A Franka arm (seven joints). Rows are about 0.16 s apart.
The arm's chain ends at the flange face. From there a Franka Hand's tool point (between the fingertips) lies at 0.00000 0.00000 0.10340 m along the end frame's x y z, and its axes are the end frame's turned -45 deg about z.
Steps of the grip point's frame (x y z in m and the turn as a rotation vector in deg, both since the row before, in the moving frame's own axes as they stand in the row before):
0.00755, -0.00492, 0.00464, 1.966, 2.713, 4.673
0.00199, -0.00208, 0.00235, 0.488, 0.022, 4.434
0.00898, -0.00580, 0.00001, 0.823, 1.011, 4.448
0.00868, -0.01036, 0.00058, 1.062, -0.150, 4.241
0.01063, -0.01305, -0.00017, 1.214, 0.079, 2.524
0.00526, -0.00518, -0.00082, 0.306, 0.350, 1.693
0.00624, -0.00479, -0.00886, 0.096, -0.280, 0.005
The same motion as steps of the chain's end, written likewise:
0.00066, -0.00290, 0.00482, 3.309, 0.528, 4.673
0.00051, -0.00220, 0.00235, 0.361, -0.330, 4.434
0.00192, -0.00812, 0.00004, 1.297, 0.133, 4.448
0.00031, -0.01224, 0.00060, 0.645, -0.857, 4.241
-0.00030, -0.01506, -0.00015, 0.914, -0.803, 2.524
-0.00001, -0.00655, -0.00082, 0.464, 0.031, 1.693
0.00151, -0.00803, -0.00886, -0.130, -0.266, 0.005

